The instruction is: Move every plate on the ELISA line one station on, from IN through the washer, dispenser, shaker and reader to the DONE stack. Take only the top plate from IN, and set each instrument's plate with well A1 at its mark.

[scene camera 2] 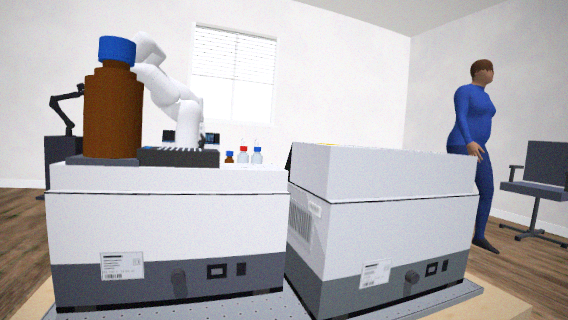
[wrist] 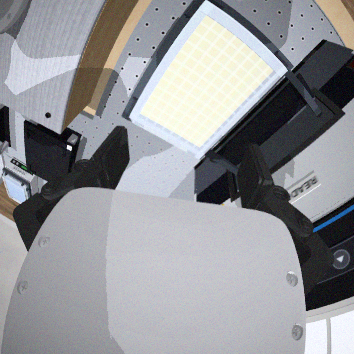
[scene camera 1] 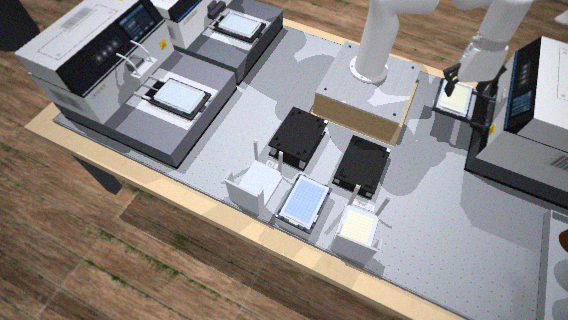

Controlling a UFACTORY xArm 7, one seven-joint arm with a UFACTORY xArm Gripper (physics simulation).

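Places are measured from the arm's base along level axes (x ahead, y left, z up), in millimetres.
Pixels of known places: gripper, between the fingertips: (wrist: 184, 149) (scene camera 1: 462, 92); arm's base, origin of its link: (scene camera 1: 368, 69).
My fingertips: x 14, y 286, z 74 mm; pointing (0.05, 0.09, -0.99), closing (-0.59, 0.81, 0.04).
Observation:
Ahead of a thing's pixels: the offset from my fingertips to its top centre. "pt": to the spot under its first point.
A yellow-welled plate {dy -8, dx -30, dz -43 mm} (scene camera 1: 456, 98) (wrist: 207, 80) lies on the dark tray in front of the reader. My gripper (scene camera 1: 471, 89) (wrist: 184, 149) is open and empty, above this plate's near end in the wrist view, its fingers apart from it. A pale plate {dy -713, dx +423, dz -55 mm} (scene camera 1: 181, 96) sits on the washer at the left, and another pale plate {dy -760, dx +53, dz -53 mm} (scene camera 1: 241, 26) on the dispenser behind it. A blue plate {dy -226, dx +498, dz -92 mm} (scene camera 1: 304, 201) lies between the two stack holders. The IN holder has a pale plate {dy -372, dx +512, dz -126 mm} (scene camera 1: 260, 180) on top; the DONE holder has a yellow plate {dy -74, dx +480, dz -139 mm} (scene camera 1: 358, 226). Well A1 cannot be made out.
Two black blocks {pt dy -352, dx +322, dz -101 mm} (scene camera 1: 298, 134) {pt dy -150, dx +292, dz -121 mm} (scene camera 1: 362, 162) stand behind the holders. The arm's base plinth (scene camera 1: 357, 120) is left of the reader tray. The reader housing {pt dy +155, dx +65, dz +109 mm} (scene camera 1: 540, 105) rises right of my gripper. Upright posts surround both holders. A brown bottle {pt dy -988, dx -17, dz +131 mm} (scene camera 2: 113, 115) stands on an instrument.

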